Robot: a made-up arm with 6 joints.
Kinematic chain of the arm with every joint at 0, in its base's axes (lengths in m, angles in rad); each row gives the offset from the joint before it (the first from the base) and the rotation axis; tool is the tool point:
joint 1: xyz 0 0 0.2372 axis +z
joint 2: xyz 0 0.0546 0 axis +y
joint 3: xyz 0 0 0.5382 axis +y
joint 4: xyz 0 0 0.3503 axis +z
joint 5: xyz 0 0 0 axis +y
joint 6: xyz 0 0 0.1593 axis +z
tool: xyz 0 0 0
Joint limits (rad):
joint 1: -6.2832..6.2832
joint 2: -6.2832..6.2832
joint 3: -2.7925..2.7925
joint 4: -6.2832..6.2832
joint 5: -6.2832..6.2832
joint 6: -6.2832..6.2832
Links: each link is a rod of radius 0.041 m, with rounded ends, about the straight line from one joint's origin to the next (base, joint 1, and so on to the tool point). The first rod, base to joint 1, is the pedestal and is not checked.
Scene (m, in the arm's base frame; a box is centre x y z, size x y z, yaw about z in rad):
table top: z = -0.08
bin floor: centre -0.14 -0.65 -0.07 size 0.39 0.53 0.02 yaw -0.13
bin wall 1: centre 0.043 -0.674 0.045 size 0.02 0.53 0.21 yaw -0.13
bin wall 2: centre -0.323 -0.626 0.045 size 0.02 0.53 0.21 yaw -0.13
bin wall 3: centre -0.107 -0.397 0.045 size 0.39 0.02 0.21 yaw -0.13
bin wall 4: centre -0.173 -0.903 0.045 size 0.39 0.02 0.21 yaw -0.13
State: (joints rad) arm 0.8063 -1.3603 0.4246 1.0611 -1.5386 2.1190
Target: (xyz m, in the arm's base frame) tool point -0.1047 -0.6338 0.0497
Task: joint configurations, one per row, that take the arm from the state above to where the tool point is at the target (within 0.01 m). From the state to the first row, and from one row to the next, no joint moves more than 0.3 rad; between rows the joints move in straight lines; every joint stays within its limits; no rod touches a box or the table.
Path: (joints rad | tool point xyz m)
1: 0.9148 -1.2956 0.1285 1.0057 -1.6681 2.1190 | -0.4612 -0.7292 0.4369
2: 1.0234 -1.2309 -0.1676 0.9504 -1.7975 2.1190 | -0.3722 -0.7484 0.3816
3: 1.1319 -1.1662 -0.4638 0.8950 -1.9270 2.1190 | -0.2769 -0.7355 0.3384
4: 1.2405 -1.1015 -0.7599 0.8396 -2.0565 2.1190 | -0.1851 -0.6949 0.3114
5: 1.3490 -1.0368 -1.0560 0.7843 -2.1859 2.1190 | -0.1047 -0.6338 0.3025
6: 1.3438 -1.2255 -1.0260 0.7816 -2.1247 2.1190 | -0.1072 -0.6455 0.1769
7: 1.3385 -1.4143 -0.9961 0.7789 -2.0635 2.1190 | -0.1047 -0.6338 0.0497

